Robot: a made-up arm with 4 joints.
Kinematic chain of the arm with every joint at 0, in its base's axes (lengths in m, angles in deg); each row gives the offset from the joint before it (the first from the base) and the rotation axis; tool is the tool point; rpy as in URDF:
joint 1: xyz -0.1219 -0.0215 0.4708 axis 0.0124 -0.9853 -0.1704
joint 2: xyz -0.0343 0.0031 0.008 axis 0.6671 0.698 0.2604
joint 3: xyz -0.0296 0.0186 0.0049 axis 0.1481 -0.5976 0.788
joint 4: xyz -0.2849 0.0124 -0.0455 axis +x
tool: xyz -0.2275 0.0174 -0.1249 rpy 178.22 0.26 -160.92
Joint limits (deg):
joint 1: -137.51..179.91
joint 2: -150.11..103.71
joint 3: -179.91..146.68
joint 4: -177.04..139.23
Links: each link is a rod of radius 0.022 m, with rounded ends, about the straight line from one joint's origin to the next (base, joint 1, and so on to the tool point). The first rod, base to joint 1, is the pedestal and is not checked.
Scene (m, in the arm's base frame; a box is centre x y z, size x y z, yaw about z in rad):
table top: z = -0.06
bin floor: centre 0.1 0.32 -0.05 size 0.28 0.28 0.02 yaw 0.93
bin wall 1: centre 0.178 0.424 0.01 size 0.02 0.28 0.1 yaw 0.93
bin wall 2: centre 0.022 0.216 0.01 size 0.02 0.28 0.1 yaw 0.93
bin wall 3: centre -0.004 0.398 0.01 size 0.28 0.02 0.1 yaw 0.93
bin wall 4: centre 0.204 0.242 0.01 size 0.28 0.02 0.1 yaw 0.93
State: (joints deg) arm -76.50 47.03 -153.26 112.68
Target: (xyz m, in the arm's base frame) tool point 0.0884 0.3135 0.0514
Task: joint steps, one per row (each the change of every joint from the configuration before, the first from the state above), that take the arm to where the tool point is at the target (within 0.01 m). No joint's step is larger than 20 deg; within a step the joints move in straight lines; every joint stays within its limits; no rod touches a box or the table.
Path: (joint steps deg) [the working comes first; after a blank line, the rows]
Joints at the target: 42.95 -61.77 -40.55 53.76
Straight joint move there: touches bin wall 3.

1: 4.51 -18.20 6.42 -1.61
2: 4.51 -18.20 6.42 -1.62
3: 4.52 -18.20 6.42 -1.61
4: 4.51 -18.20 6.42 -1.61
5: 4.51 -18.20 6.42 -1.61
6: 4.51 -18.20 6.42 -1.62
7: 4.52 -18.20 6.42 -1.61
8: 4.51 -18.20 6.42 -1.61
9: 4.51 -18.19 6.42 -1.62
10: 19.71 13.74 13.73 -11.10
11: 19.71 13.75 13.73 -11.10
12: 19.71 13.75 13.74 -11.10
13: 19.71 13.75 13.73 -11.10

